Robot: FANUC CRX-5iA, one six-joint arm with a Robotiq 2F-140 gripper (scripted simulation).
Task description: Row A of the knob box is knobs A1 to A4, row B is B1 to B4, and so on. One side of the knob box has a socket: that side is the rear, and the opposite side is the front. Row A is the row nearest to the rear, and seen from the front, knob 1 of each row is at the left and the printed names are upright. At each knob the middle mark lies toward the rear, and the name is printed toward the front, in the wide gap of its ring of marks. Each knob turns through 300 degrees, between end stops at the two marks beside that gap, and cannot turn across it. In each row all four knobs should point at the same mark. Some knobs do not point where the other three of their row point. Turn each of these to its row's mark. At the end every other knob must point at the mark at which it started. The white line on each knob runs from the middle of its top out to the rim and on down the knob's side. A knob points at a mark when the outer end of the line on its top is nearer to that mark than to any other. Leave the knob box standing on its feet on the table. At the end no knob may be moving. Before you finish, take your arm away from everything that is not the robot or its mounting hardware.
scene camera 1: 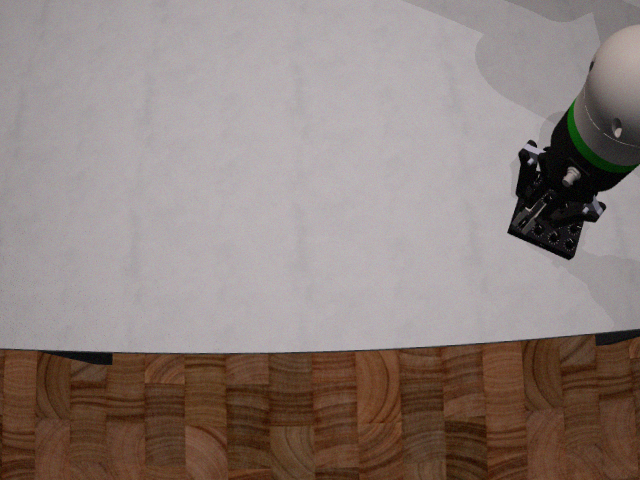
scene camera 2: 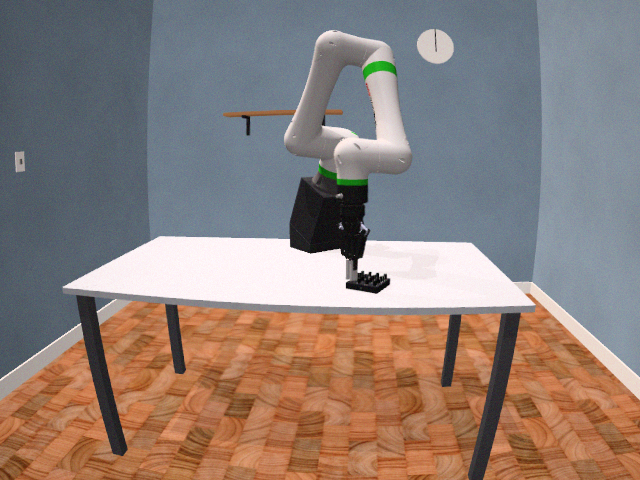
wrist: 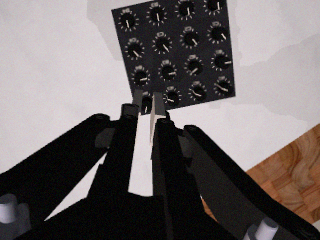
Labels:
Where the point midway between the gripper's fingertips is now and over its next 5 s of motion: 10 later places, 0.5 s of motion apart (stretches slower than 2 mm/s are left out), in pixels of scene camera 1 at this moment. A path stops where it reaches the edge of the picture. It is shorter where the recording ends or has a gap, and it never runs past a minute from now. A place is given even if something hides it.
My gripper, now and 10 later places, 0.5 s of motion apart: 523,222; 525,220; 531,214; 533,212; 534,210; 536,210; 537,208; 535,210; 532,213; 527,217; 526,219

